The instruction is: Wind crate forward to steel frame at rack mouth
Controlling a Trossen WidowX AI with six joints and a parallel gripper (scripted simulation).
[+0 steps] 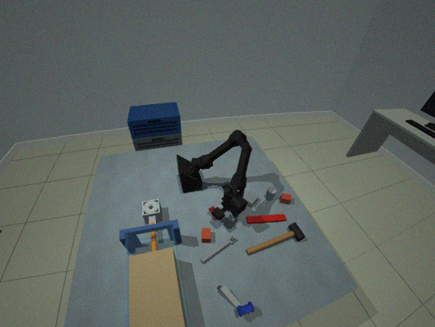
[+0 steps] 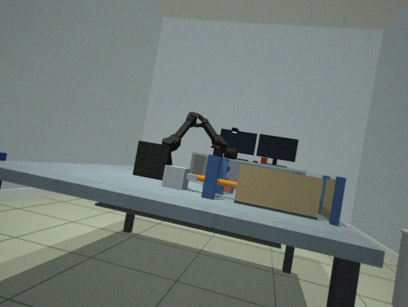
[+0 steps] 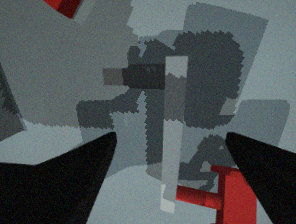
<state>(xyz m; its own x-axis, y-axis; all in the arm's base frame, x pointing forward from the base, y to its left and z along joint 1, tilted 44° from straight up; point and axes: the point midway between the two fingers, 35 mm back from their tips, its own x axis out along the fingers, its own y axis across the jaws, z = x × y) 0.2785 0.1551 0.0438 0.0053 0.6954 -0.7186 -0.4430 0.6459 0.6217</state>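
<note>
My gripper tip is 2 cm to the left of the red-knobbed winch handle, 1 cm below it and 1 cm past it. The rest, counted from my gripper tip: grey cube (18 cm to the left, 6 cm behind); then red bar (21 cm to the left, 9 cm ahead, 1 cm below); then red knob (6 cm to the right, 3 cm behind, 1 cm above).
</note>
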